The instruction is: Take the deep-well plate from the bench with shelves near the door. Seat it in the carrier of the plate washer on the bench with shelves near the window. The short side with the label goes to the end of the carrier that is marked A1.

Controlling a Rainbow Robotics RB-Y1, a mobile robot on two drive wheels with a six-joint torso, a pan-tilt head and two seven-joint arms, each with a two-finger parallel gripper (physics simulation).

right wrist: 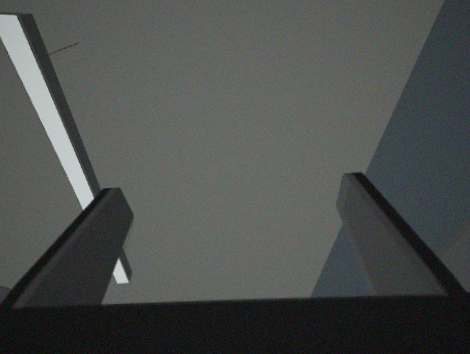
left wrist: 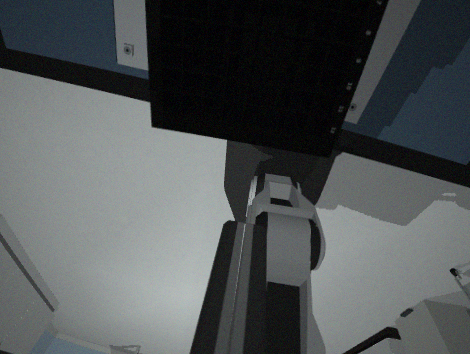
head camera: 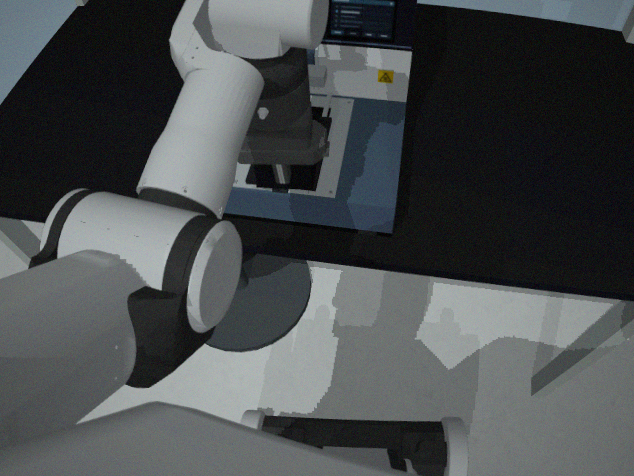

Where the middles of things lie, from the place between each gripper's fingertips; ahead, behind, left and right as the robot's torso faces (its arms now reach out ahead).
Now: the black deep-well plate [head camera: 302,176] 250 mm ahead of my right hand, 470 mm to the left of it and 510 mm below it. From my right hand the other things lie so: blue-grey deck [head camera: 366,194] 310 mm ahead, 480 mm to the left, 590 mm below.
Now: the black deep-well plate 9 cm ahead of my left hand, 5 cm below it and 3 cm to the left of it. Round my left hand: blue-grey deck (15 cm ahead, 13 cm below, 4 cm to the left).
